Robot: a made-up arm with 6 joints. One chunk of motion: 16 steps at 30 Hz.
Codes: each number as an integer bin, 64 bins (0 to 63) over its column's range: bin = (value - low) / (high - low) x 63, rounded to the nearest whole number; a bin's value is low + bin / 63 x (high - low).
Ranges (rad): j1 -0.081..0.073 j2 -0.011..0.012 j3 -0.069..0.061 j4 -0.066..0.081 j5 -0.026..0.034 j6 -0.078..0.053
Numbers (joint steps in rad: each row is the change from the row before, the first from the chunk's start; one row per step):
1: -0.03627 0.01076 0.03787 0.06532 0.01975 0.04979
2: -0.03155 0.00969 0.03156 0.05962 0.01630 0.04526
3: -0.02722 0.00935 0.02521 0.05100 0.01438 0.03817
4: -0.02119 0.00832 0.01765 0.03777 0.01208 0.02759
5: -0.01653 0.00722 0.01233 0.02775 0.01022 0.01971
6: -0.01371 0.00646 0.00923 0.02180 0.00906 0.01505
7: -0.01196 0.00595 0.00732 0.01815 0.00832 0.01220
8: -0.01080 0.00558 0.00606 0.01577 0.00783 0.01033
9: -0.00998 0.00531 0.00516 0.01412 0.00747 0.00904
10: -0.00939 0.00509 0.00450 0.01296 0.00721 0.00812
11: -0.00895 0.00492 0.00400 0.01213 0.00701 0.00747
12: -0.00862 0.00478 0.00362 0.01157 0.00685 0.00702
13: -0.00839 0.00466 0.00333 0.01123 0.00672 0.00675
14: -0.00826 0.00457 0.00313 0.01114 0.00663 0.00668
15: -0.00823 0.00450 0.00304 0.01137 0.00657 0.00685
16: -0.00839 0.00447 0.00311 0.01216 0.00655 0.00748
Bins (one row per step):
1: 18 60 52 56 48 61
2: 20 57 49 54 44 59
3: 22 56 46 50 42 56
4: 24 53 42 44 40 51
5: 26 50 39 40 38 47
6: 28 48 38 38 37 45
7: 28 46 37 36 36 43
8: 29 45 36 35 36 42
9: 29 45 36 34 35 42
10: 29 44 36 34 35 41
11: 29 44 35 33 35 41
12: 30 43 35 33 34 41
13: 30 43 35 33 34 41
14: 30 43 35 33 34 41
15: 30 42 35 33 34 41
16: 30 42 35 33 34 41

